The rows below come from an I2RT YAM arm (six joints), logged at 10 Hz.
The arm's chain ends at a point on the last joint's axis. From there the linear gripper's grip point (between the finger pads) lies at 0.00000 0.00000 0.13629 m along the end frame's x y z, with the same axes.
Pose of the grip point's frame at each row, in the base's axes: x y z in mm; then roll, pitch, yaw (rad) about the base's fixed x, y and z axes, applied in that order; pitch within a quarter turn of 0, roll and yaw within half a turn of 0:
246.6, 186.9, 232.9, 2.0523, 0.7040, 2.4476
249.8, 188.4, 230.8, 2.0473, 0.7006, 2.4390
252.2, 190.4, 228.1, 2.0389, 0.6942, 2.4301
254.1, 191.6, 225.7, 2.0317, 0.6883, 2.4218
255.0, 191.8, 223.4, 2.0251, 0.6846, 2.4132
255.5, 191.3, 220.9, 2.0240, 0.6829, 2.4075
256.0, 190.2, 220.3, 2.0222, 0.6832, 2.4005
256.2, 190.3, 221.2, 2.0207, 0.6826, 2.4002
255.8, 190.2, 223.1, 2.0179, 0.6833, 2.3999
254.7, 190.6, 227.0, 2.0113, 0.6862, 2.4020
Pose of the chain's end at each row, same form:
137.9, 120.2, 281.0, 2.0523, 0.7040, 2.4476
140.8, 122.0, 278.6, 2.0473, 0.7006, 2.4390
143.0, 124.0, 275.4, 2.0389, 0.6942, 2.4301
144.7, 125.2, 272.5, 2.0317, 0.6883, 2.4218
145.3, 125.6, 269.7, 2.0251, 0.6846, 2.4132
145.5, 125.6, 267.2, 2.0240, 0.6829, 2.4075
145.5, 125.1, 266.4, 2.0222, 0.6832, 2.4005
145.7, 125.0, 267.2, 2.0207, 0.6826, 2.4002
145.4, 124.7, 268.8, 2.0179, 0.6833, 2.3999
144.4, 124.3, 272.0, 2.0113, 0.6862, 2.4020

